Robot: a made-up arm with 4 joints.
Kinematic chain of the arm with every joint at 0, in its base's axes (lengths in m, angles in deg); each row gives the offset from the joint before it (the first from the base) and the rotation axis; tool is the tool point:
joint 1: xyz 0 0 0.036 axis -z
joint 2: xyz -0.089 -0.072 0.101 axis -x
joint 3: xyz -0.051 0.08 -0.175 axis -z
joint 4: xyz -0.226 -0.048 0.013 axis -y
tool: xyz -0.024 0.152 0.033
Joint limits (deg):
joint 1: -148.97..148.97
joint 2: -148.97..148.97
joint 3: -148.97..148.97
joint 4: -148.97..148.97
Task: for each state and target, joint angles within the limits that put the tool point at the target. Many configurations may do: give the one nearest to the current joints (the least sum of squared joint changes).
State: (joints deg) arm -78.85 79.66 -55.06 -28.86
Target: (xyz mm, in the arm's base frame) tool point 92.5 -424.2 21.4
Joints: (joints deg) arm -79.20 76.28 -21.64 -19.26
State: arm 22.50 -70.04 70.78 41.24
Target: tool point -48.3 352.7 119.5
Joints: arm 16.17 -20.54 67.74 45.25
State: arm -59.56 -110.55 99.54 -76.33
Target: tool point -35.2 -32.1 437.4
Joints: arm -59.48 -98.95 87.28 -78.12
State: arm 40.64 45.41 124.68 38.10
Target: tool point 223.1 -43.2 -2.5
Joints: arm 85.55 -2.93 113.20 42.92
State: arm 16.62 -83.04 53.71 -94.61
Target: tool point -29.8 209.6 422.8
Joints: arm 60.27 -87.54 46.72 -89.42
